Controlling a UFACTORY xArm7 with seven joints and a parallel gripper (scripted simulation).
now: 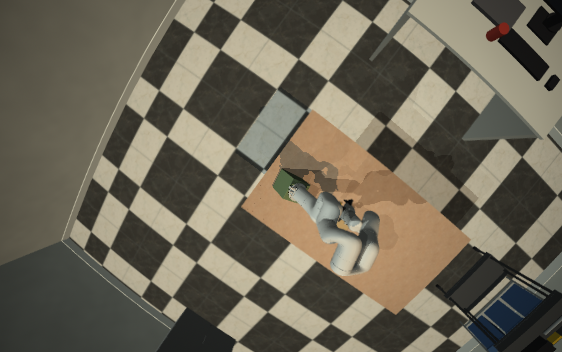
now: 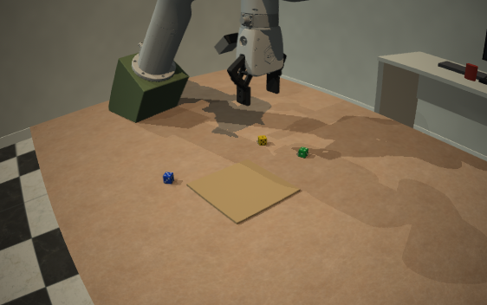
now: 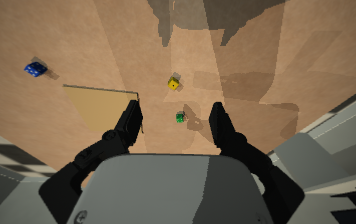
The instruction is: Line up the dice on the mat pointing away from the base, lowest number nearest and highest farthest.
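My gripper is now 10 mm short of the yellow die and 100 mm above it. Round my hand: tan mat: 110 mm ahead, 150 mm to the right, 110 mm below; then blue die: 230 mm to the right, 100 mm below; then green die: 110 mm ahead, 20 mm to the left, 100 mm below.
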